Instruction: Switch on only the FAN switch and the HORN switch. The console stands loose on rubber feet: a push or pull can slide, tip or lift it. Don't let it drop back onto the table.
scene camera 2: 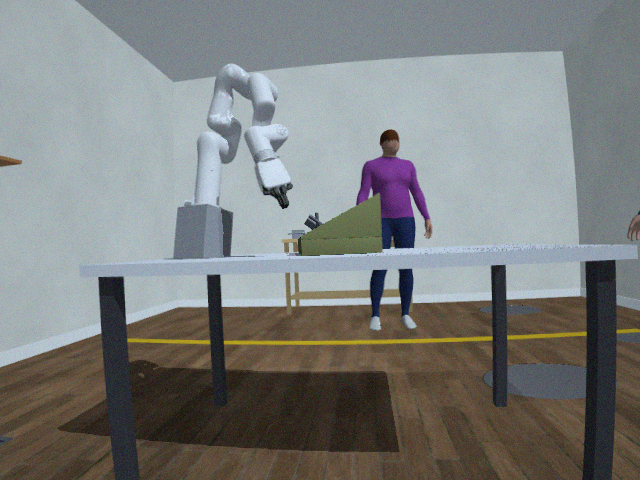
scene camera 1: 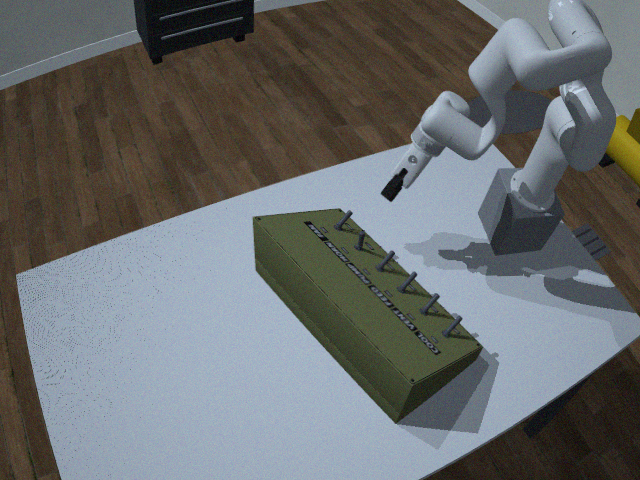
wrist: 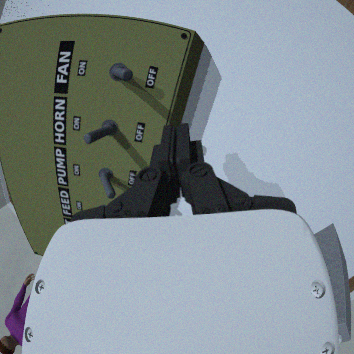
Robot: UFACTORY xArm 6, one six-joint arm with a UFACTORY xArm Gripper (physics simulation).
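Frame: origin at the arm's base, x down, y ahead, z right, level; centimetres.
Where they show: gripper, fingertip midpoint: [scene camera 2: 285,206] [scene camera 1: 386,196] [wrist: 178,142]; arm's base, origin of the base link: [scene camera 2: 205,209] [scene camera 1: 532,191].
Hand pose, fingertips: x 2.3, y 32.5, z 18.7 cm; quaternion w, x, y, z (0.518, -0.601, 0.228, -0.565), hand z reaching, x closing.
Note:
Each offset is from my fingertips to the centre of the thing.
The olive console {dx +9.7, dy +17.1, dz -15.8 cm} [scene camera 1: 310,273] [scene camera 2: 351,227] [wrist: 30,100] sits level on the table, with its sloped face up. The FAN switch {dx +4.8, dy +9.4, dz +2.8 cm} [scene camera 1: 343,220] [wrist: 121,72] leans toward OFF, parallel to the unnamed levers in scene camera 1. The HORN switch {dx +4.1, dy +10.1, dz -4.5 cm} [scene camera 1: 360,240] [wrist: 100,132] leans the other way, toward ON. My gripper [scene camera 1: 389,196] [scene camera 2: 284,207] [wrist: 178,142] is shut and empty. It hangs above and off the console's lever-side edge, apart from the levers.
The PUMP lever {dx +4.8, dy +8.3, dz -11.6 cm} [scene camera 1: 385,260] [wrist: 106,183] and several further levers run along the console and lean toward OFF. The arm's grey base block [scene camera 1: 516,222] [scene camera 2: 199,232] stands on the white table [scene camera 1: 155,335] [scene camera 2: 465,254]. A person [scene camera 2: 390,186] stands behind the table.

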